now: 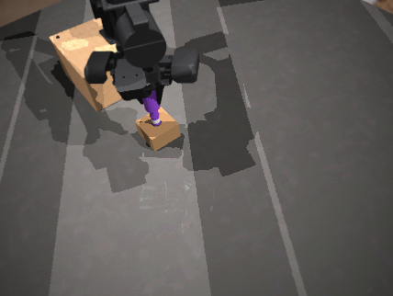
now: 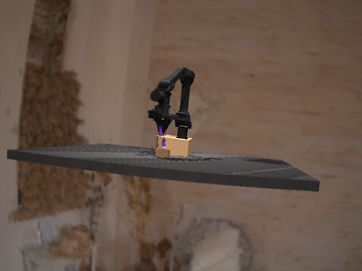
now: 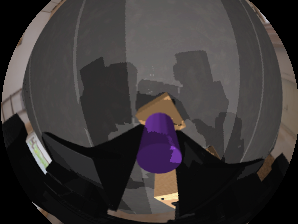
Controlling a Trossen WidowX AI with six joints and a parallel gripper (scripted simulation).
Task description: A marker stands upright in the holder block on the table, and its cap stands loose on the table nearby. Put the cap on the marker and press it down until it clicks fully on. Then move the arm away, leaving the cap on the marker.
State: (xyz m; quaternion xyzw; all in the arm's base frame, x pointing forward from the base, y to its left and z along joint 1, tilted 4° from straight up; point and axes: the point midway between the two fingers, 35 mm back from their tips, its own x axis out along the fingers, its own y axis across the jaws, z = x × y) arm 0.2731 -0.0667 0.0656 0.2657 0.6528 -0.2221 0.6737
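Now: the holder block 10 cm below my gripper tip, 3 cm behind it and 1 cm to the left of it. Round my gripper tip: purple cap: 1 cm above.
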